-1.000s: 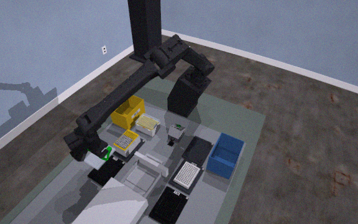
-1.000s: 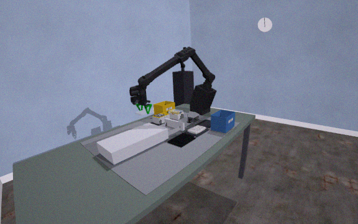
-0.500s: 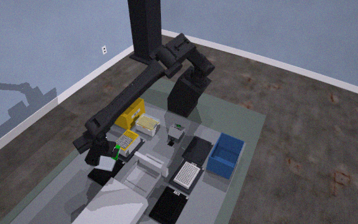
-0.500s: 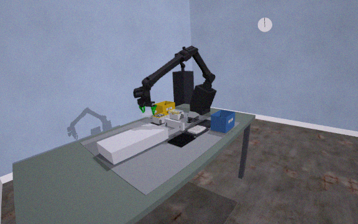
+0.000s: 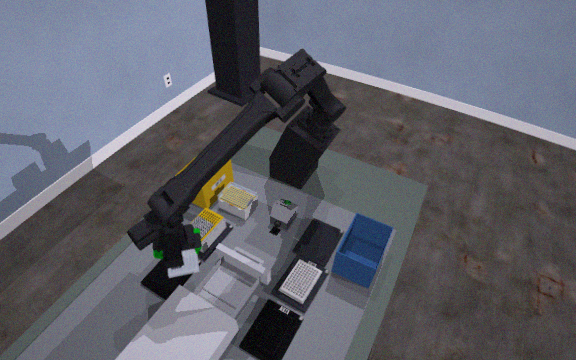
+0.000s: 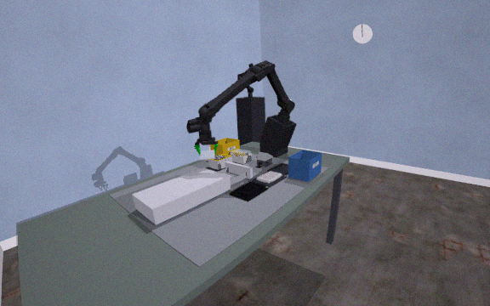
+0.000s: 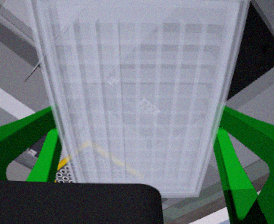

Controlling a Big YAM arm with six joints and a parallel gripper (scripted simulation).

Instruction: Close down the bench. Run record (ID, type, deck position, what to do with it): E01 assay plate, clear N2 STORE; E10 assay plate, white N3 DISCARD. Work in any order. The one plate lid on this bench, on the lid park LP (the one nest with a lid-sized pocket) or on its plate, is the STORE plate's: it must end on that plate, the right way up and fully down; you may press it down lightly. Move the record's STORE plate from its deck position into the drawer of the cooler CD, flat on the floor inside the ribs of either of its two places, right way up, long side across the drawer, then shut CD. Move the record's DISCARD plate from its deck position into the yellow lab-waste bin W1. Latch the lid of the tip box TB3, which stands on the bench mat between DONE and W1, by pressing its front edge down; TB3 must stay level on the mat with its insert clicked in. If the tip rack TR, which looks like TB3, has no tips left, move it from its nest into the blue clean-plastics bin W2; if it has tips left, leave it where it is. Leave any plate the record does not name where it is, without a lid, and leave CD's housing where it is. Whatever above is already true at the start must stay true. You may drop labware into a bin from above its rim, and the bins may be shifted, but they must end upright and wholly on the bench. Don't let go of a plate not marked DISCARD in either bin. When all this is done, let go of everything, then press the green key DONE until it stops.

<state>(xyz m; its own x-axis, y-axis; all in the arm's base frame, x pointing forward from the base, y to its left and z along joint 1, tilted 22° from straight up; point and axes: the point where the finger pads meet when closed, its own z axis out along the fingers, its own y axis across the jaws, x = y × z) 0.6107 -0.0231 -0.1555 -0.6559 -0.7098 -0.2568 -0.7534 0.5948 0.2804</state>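
The cooler drawer is 130 mm to the left of my hand and 110 mm below it. The rest, counted from my hand: black nest: 30 mm ahead, 60 mm to the right, 130 mm below; then plate lid: right at my hand; then clear plate: right at my hand.
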